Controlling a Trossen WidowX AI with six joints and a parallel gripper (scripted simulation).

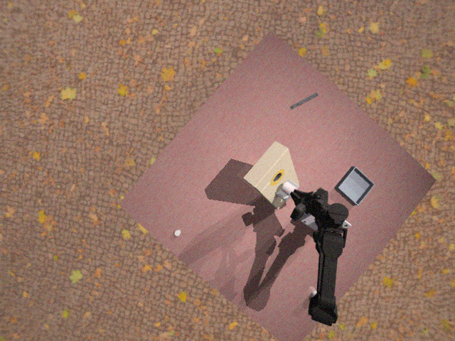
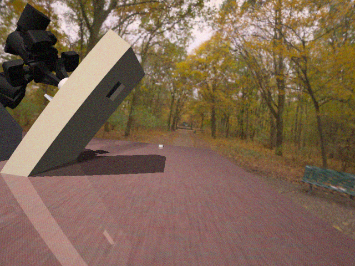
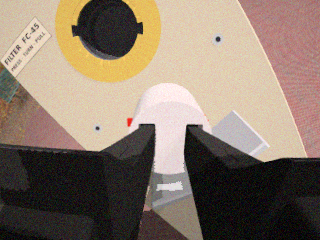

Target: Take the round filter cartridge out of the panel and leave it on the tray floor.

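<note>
My gripper tip is now 1 cm short of the white round filter cartridge and 1 cm above it. The rest, counted from my gripper tip: small white peg (17 cm ahead, 57 cm to the left, 22 cm below); grey tray (29 cm behind, 32 cm to the right, 21 cm below); service panel (5 cm ahead, 1 cm to the left, 5 cm below).
</note>
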